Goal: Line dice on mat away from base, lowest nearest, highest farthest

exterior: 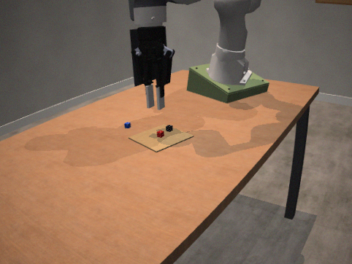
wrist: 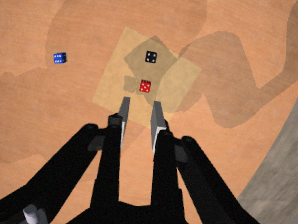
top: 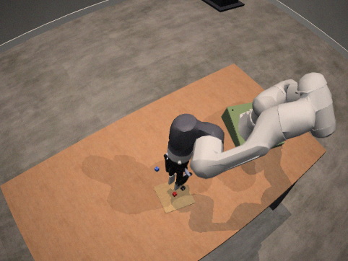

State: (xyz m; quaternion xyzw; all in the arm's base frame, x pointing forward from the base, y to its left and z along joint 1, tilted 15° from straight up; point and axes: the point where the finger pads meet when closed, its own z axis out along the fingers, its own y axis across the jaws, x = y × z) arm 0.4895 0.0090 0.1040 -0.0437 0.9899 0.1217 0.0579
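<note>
The blue die is 150 mm to the right of my hand, 120 mm below it and 20 mm behind it. Round my hand: red die (120 mm below, 10 mm behind); tan mat (130 mm below, 10 mm behind); black die (120 mm below, 50 mm behind).
</note>
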